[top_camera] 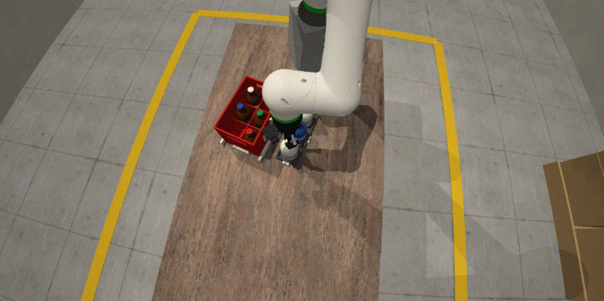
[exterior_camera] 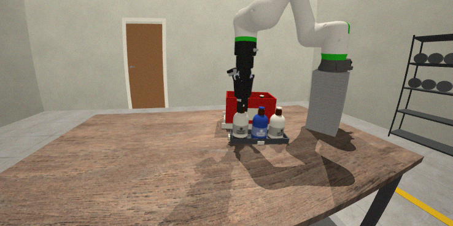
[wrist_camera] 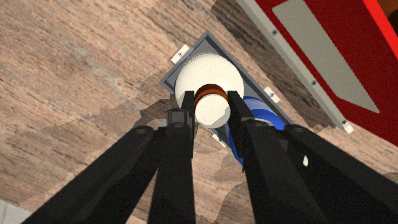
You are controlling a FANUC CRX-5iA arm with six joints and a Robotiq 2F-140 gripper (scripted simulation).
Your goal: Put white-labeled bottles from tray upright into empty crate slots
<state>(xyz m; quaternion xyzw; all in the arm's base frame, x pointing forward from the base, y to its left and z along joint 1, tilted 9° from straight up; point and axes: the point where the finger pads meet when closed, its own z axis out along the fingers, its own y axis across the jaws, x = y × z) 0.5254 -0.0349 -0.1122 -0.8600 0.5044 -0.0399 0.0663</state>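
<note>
My gripper is now 9 cm past the blue-labeled bottle, 2 cm to the right of it and 8 cm above it. Also, from my hand: red crate: 12 cm behind, 18 cm to the right, 9 cm below; dark tray: 8 cm behind, 2 cm to the left, 16 cm below.
</note>
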